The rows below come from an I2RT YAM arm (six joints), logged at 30 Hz.
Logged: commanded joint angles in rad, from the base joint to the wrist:
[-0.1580, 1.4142, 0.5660, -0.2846, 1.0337, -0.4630]
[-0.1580, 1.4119, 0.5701, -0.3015, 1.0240, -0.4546]
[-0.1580, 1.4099, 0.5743, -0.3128, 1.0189, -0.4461]
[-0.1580, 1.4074, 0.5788, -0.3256, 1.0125, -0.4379]
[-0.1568, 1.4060, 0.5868, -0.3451, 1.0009, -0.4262]
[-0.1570, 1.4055, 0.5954, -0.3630, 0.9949, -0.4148]
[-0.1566, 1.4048, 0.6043, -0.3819, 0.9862, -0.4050]
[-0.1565, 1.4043, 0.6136, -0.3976, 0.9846, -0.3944]
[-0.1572, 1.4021, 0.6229, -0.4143, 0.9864, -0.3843]
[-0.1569, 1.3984, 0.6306, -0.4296, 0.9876, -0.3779]
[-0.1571, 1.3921, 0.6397, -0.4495, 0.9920, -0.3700]
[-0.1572, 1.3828, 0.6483, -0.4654, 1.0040, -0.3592]
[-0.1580, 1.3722, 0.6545, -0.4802, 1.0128, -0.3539]
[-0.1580, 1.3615, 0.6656, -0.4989, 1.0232, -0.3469]
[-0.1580, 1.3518, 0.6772, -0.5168, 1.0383, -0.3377]
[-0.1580, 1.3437, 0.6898, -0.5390, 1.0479, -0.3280]
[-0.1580, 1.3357, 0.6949, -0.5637, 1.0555, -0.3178]
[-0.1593, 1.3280, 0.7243, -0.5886, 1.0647, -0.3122]
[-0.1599, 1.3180, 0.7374, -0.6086, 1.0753, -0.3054]
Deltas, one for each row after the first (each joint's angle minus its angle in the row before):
[0.0000, -0.0023, 0.0041, -0.0169, -0.0097, 0.0084]
[0.0000, -0.0020, 0.0042, -0.0113, -0.0051, 0.0085]
[0.0000, -0.0025, 0.0045, -0.0128, -0.0064, 0.0082]
[0.0012, -0.0014, 0.0080, -0.0195, -0.0116, 0.0117]
[-0.0002, -0.0005, 0.0086, -0.0179, -0.0060, 0.0114]
[0.0004, -0.0007, 0.0089, -0.0189, -0.0087, 0.0098]
[0.0001, -0.0005, 0.0093, -0.0157, -0.0016, 0.0106]
[-0.0007, -0.0022, 0.0093, -0.0167, 0.0018, 0.0101]
[0.0003, -0.0037, 0.0077, -0.0153, 0.0012, 0.0064]
[-0.0002, -0.0063, 0.0091, -0.0199, 0.0044, 0.0079]
[-0.0001, -0.0093, 0.0086, -0.0159, 0.0120, 0.0108]
[-0.0008, -0.0106, 0.0062, -0.0148, 0.0088, 0.0053]
[0.0000, -0.0107, 0.0111, -0.0187, 0.0104, 0.0070]
[0.0000, -0.0097, 0.0116, -0.0179, 0.0151, 0.0092]
[0.0000, -0.0081, 0.0126, -0.0222, 0.0096, 0.0097]
[0.0000, -0.0080, 0.0051, -0.0247, 0.0076, 0.0102]
[-0.0013, -0.0077, 0.0294, -0.0249, 0.0092, 0.0056]
[-0.0006, -0.0100, 0.0131, -0.0200, 0.0106, 0.0068]

